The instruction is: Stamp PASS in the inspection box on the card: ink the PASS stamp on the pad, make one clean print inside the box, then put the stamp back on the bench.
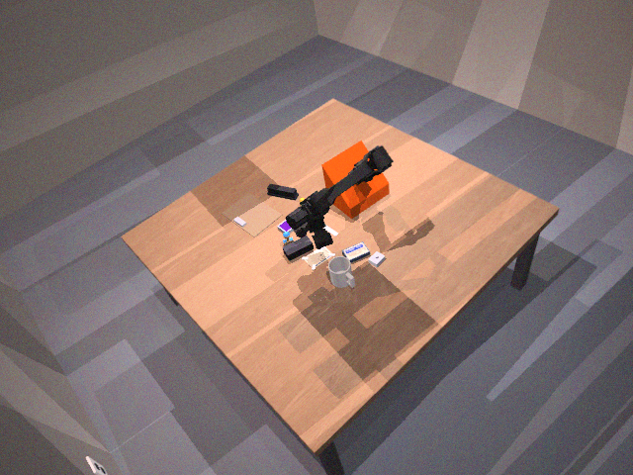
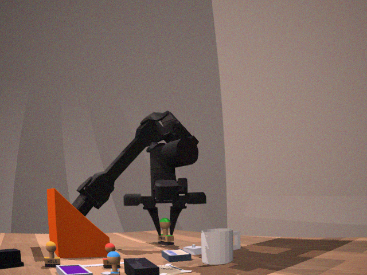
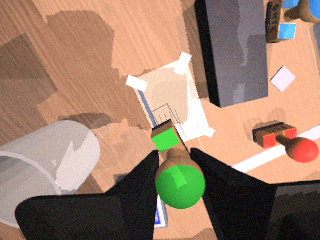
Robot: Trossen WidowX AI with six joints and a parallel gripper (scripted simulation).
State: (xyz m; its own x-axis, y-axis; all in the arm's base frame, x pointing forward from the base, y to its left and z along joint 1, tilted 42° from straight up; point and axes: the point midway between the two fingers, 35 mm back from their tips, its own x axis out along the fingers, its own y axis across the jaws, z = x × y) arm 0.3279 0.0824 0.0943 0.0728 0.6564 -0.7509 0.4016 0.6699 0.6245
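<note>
The white card lies 9 cm below my gripper tip, 1 cm to the right of it and 1 cm ahead of it. Round my gripper tip: black box: 9 cm to the right, 7 cm below, 5 cm ahead; then blue tin: 9 cm to the left, 9 cm behind, 7 cm below; then green stamp: right at my gripper tip.
</note>
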